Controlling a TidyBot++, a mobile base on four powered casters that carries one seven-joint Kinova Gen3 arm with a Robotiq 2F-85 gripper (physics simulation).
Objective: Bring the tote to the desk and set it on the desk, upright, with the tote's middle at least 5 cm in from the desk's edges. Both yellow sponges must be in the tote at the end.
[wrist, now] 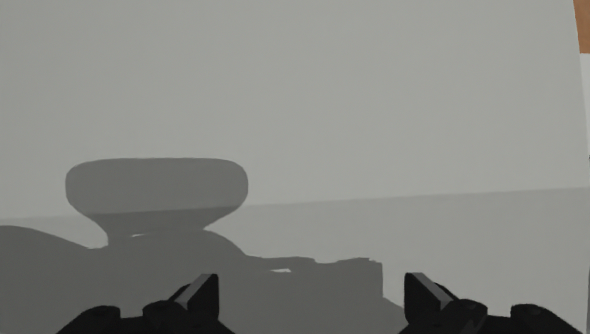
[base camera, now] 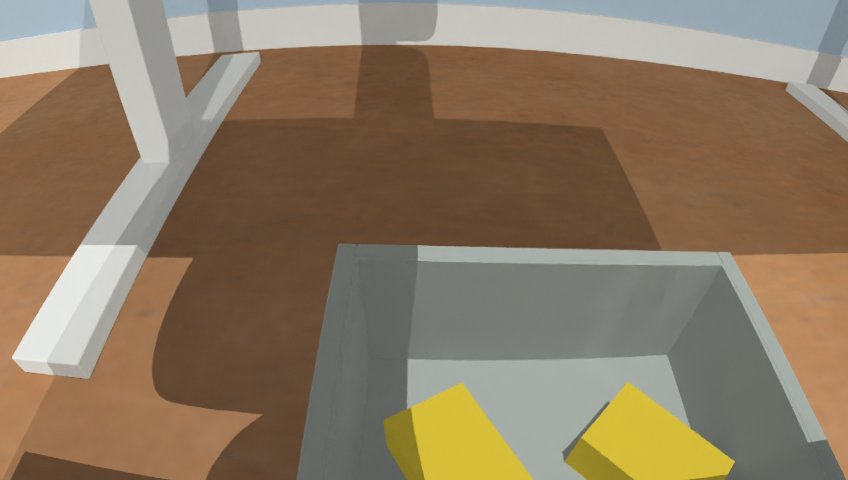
Labels:
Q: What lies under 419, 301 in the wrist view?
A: My gripper.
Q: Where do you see a white desk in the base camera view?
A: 171, 131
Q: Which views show the grey tote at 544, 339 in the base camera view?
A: The base camera view only.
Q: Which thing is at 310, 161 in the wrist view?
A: A white desk.

